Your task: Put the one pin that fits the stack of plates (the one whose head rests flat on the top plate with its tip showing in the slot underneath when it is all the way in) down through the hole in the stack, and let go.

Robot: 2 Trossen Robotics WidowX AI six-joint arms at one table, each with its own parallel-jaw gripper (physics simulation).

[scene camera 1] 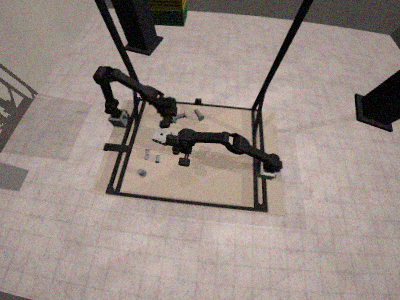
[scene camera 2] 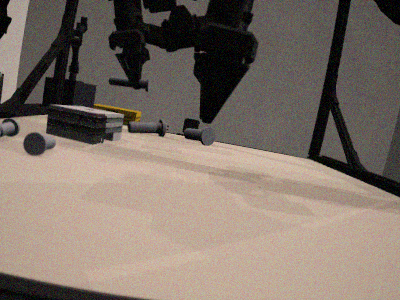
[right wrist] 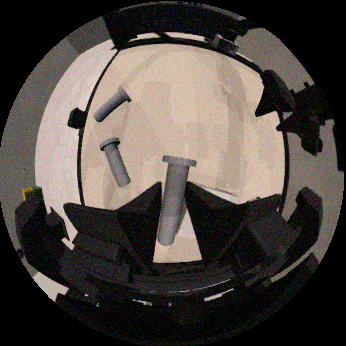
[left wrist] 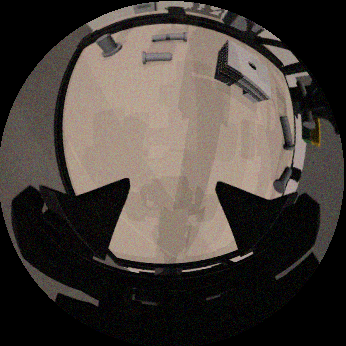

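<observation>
The grey stack of plates (scene camera 1: 160, 136) (scene camera 2: 75, 125) (left wrist: 240, 59) lies on the table, with a dark round hole in its top plate in the left wrist view. My right gripper (scene camera 2: 134, 83) (right wrist: 172, 185) is shut on a grey headed pin (scene camera 2: 119, 81) (right wrist: 175, 200). It holds the pin raised above the table, lying nearly level in scene camera 2, with the head sticking out on one side. Part of the stack shows behind the held pin in the right wrist view. My left gripper (scene camera 2: 207, 120) (left wrist: 173, 184) is open and empty above the table.
Two pins (right wrist: 112, 105) (right wrist: 116, 165) lie apart on the table near the right gripper. A short wide pin (scene camera 1: 142, 172) (left wrist: 107, 45) and two thinner pins (left wrist: 170, 37) (left wrist: 157, 57) lie on the other side of the stack. A black frame (scene camera 1: 190, 201) edges the table.
</observation>
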